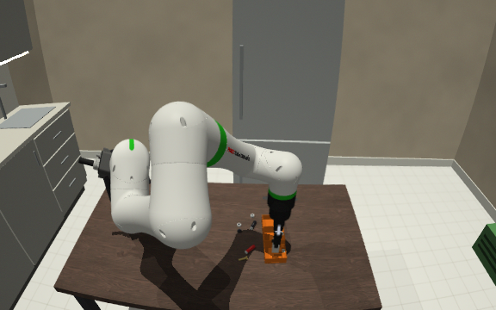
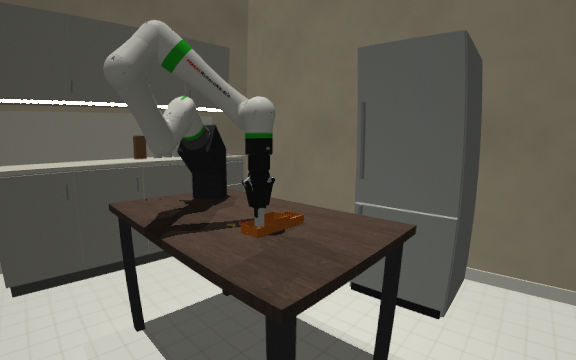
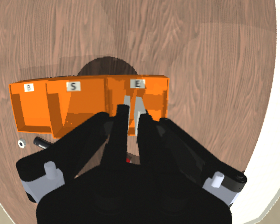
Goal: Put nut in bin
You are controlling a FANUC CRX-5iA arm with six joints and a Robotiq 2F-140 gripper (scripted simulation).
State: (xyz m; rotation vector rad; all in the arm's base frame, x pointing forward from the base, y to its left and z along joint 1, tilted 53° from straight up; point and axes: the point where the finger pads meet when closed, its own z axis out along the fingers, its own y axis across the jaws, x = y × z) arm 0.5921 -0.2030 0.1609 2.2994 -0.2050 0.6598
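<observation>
My gripper is now 40 mm past the dark cylinder, 180 mm to the right of it and 50 mm above it. Also, from my hand: red piece: 90 mm behind, 50 mm to the left, 50 mm below; then yellow screw: 120 mm behind, 10 mm to the left, 50 mm below.
</observation>
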